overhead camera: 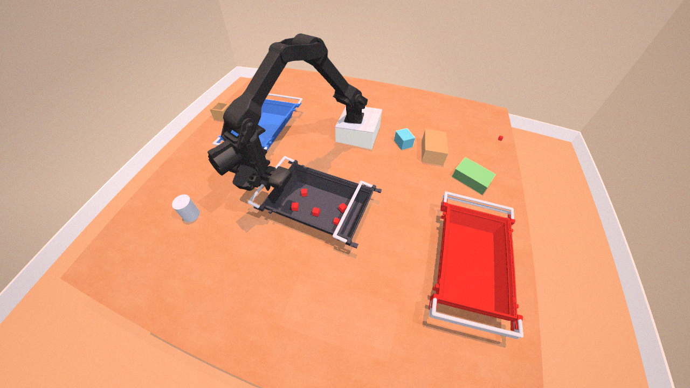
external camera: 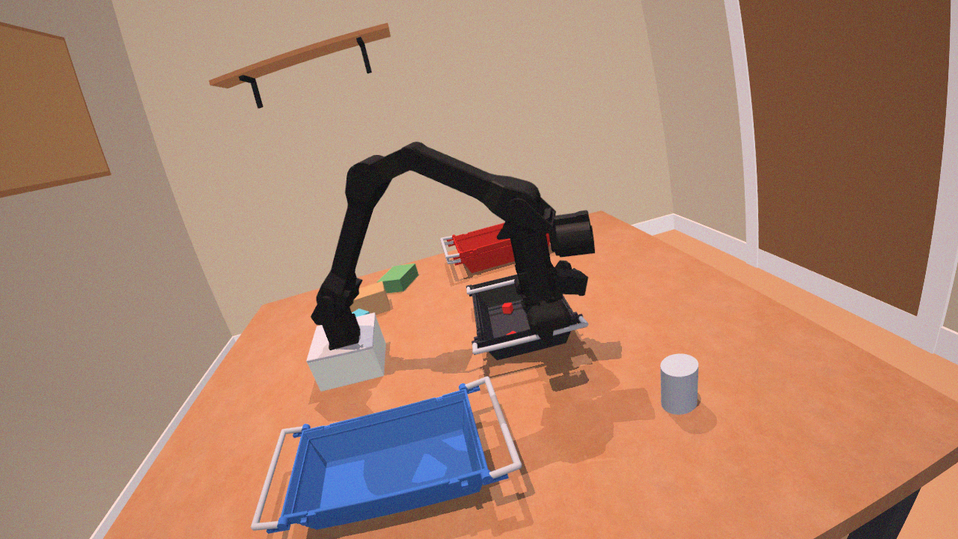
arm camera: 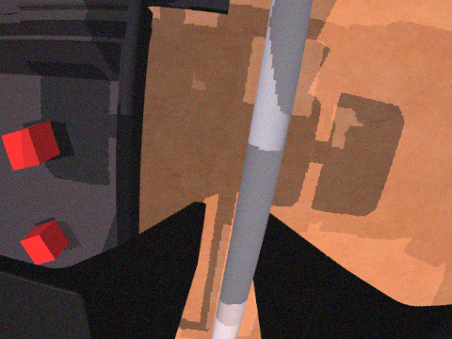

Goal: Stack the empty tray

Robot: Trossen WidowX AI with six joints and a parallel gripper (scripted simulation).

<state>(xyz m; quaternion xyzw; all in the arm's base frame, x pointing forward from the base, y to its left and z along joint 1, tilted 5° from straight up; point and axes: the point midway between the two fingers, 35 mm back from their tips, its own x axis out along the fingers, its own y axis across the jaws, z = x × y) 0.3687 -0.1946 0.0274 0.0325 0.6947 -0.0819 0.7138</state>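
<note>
Now: the blue tray 30 cm behind my gripper tip and 16 cm to the right of it. Round my gripper tip: brown box: 39 cm to the right, 36 cm behind, 3 cm below; cyan cube: 39 cm to the left, 36 cm behind, 2 cm below; grey cylinder: 22 cm to the right, 12 cm ahead, 1 cm below.
</note>
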